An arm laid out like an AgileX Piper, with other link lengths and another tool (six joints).
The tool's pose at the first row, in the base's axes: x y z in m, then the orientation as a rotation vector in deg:
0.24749 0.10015 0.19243 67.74 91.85 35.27
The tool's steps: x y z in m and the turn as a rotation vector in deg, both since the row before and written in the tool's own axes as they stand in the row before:
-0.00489 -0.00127 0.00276 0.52 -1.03 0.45
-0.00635 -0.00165 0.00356 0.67 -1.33 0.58
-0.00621 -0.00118 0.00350 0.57 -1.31 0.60
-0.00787 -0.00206 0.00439 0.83 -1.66 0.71
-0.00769 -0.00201 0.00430 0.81 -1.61 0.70
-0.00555 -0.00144 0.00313 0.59 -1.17 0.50
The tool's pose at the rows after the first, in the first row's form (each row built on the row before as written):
0.24959 0.09479 0.19243 68.65 91.00 34.48
0.25214 0.08777 0.19243 69.81 89.90 33.45
0.25464 0.08100 0.19279 70.90 88.75 32.52
0.25729 0.07214 0.19279 72.30 87.35 31.23
0.25959 0.06340 0.19279 73.65 85.98 29.98
0.26106 0.05704 0.19279 74.61 84.98 29.06

